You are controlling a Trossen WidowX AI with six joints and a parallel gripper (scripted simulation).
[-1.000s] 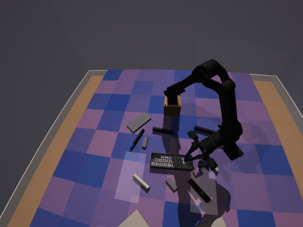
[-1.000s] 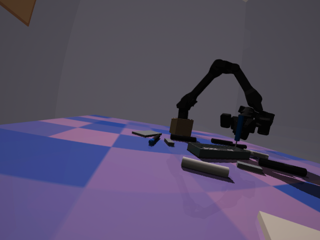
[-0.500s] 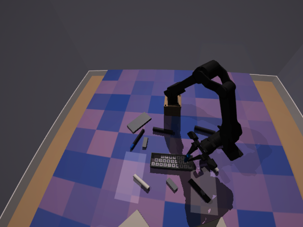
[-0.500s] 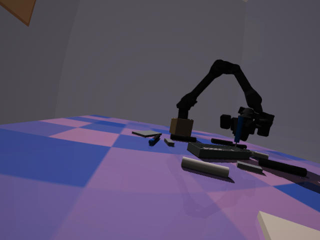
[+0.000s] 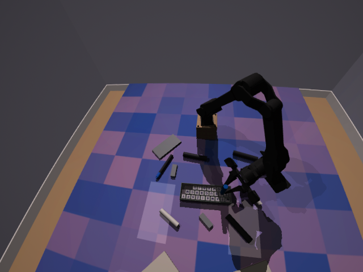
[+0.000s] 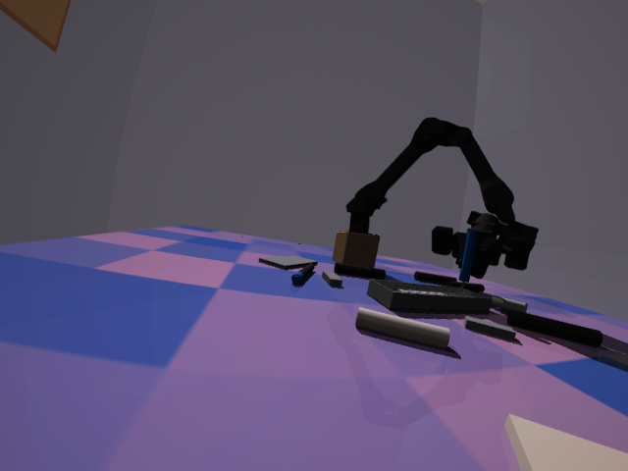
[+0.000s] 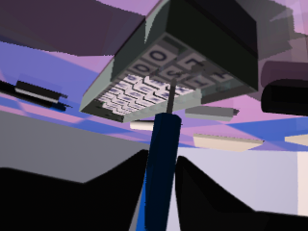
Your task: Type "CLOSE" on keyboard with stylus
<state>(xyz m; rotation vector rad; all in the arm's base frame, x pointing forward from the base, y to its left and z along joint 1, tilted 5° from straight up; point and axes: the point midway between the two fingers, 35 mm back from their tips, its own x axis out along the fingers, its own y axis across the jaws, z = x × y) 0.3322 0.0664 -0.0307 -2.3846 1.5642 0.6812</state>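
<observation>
The small grey block lies 100 mm ahead of my gripper tip, 70 mm to the right of it and 70 mm below it. The rest, counted from my gripper tip: grey slab 260 mm to the right, 260 mm behind, 70 mm below; blue-tipped pen 270 mm to the right, 120 mm behind, 70 mm below; blue stylus 10 mm below.
</observation>
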